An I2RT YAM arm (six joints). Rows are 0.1 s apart.
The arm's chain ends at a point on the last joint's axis. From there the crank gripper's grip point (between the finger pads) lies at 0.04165 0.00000 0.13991 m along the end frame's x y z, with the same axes.
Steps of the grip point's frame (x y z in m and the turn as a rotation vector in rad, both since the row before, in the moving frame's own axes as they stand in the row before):
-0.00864, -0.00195, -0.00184, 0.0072, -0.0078, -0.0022
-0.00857, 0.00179, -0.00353, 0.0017, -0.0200, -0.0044
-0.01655, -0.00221, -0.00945, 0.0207, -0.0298, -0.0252
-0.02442, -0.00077, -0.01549, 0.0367, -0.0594, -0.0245
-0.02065, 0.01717, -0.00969, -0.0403, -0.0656, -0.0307
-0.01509, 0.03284, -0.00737, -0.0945, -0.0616, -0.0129
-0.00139, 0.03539, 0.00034, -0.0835, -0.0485, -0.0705
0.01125, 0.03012, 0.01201, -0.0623, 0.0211, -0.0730
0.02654, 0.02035, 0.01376, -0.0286, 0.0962, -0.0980
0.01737, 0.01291, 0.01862, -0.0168, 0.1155, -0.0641
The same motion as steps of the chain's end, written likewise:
-0.00755, -0.00085, -0.00216, 0.0072, -0.0078, -0.0022
-0.00576, 0.00221, -0.00433, 0.0017, -0.0200, -0.0044
-0.01231, 0.00169, -0.01059, 0.0207, -0.0298, -0.0252
-0.01597, 0.00532, -0.01760, 0.0367, -0.0594, -0.0245
-0.01146, 0.01262, -0.01203, -0.0403, -0.0656, -0.0307
-0.00649, 0.02001, -0.00907, -0.0945, -0.0616, -0.0129
0.00512, 0.02634, -0.00115, -0.0835, -0.0485, -0.0705
0.00810, 0.02459, 0.01310, -0.0623, 0.0211, -0.0730
0.01332, 0.02115, 0.01840, -0.0286, 0.0962, -0.0980
0.00155, 0.01379, 0.02435, -0.0168, 0.1155, -0.0641

